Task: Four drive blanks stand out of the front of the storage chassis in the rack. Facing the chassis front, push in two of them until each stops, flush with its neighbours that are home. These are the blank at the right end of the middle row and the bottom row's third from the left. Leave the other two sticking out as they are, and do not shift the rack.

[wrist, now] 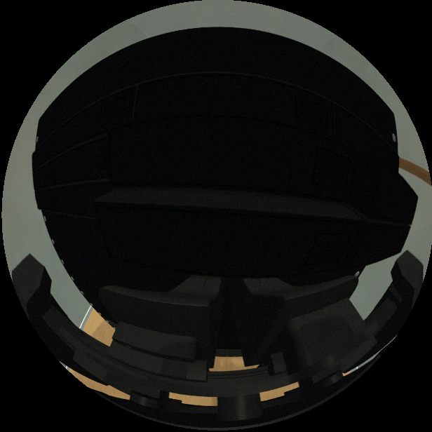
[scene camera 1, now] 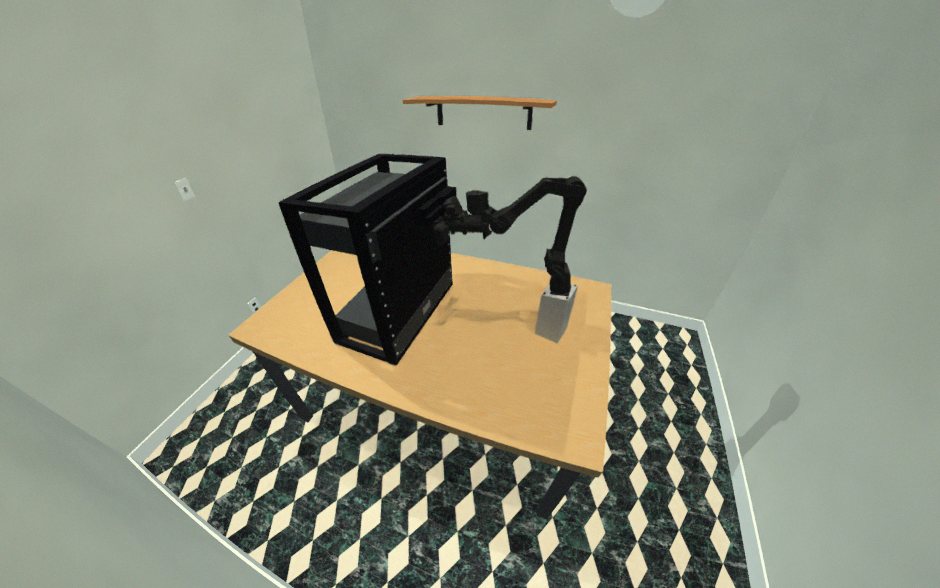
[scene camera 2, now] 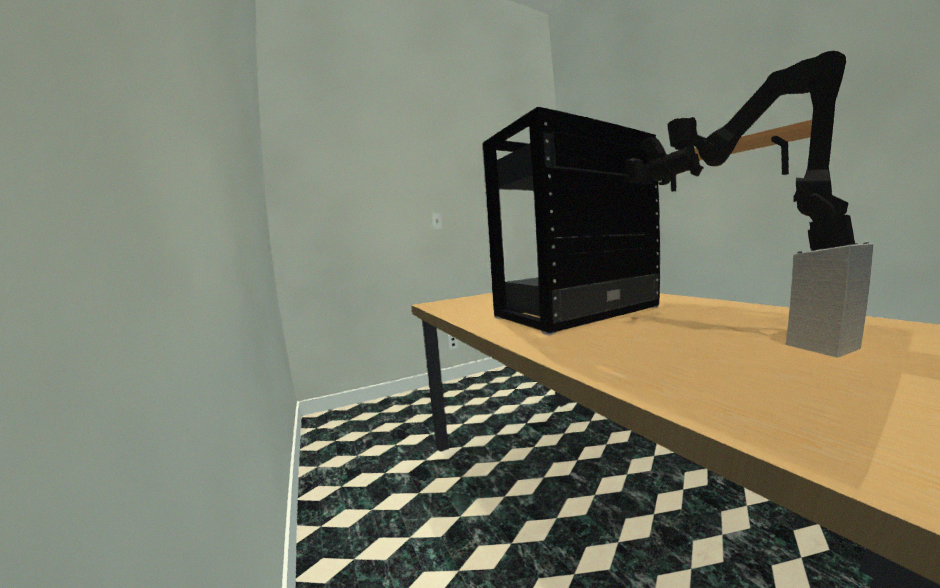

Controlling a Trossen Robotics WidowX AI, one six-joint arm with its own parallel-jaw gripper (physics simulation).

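Places are measured from the arm's base along level axes (x down, y ahead, z right), in millimetres.
Pixels of known places: gripper, fingertip midpoint: (scene camera 2: 623, 181); arm's base at its link origin: (scene camera 1: 560, 290) (scene camera 2: 834, 248).
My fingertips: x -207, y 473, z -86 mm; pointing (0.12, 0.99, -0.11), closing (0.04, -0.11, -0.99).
Ahead of a thing's pixels: the offset from my fingertips to its middle. "spot": to the spot under its first point. Level surfaces: height alone.
The black storage chassis @[spot: dy -17, dx -68, dz -150 mm] (scene camera 2: 589, 151) (wrist: 225, 92) is near the top of the black rack @[dy +144, dx +122, dz -61 mm] (scene camera 1: 375, 291) (scene camera 2: 544, 242). In the wrist view a wide blank (wrist: 215, 240) stands out at the lower middle, its top face catching light. Another wide blank (wrist: 220, 152) is directly above it. At the right, an upper blank (wrist: 385, 195) and a lower blank (wrist: 382, 242) also stand out. Dark surfaces make exact depths and column numbers hard to tell. My gripper (scene camera 1: 438, 227) (scene camera 2: 630, 170) (wrist: 224, 250) is shut and empty, its tips at the chassis front, low beside the wide lower blank; contact cannot be made out.
The rack stands on a wooden table @[dx +415 mm] (scene camera 1: 499, 388) (scene camera 2: 762, 388). A grey panel @[dy +9, dx +338, dz -54 mm] (scene camera 2: 589, 300) fills the rack's bottom front. The arm's grey pedestal (scene camera 1: 555, 315) (scene camera 2: 828, 301) stands in front of the rack. A wooden wall shelf (scene camera 1: 478, 101) (scene camera 2: 769, 136) hangs behind.
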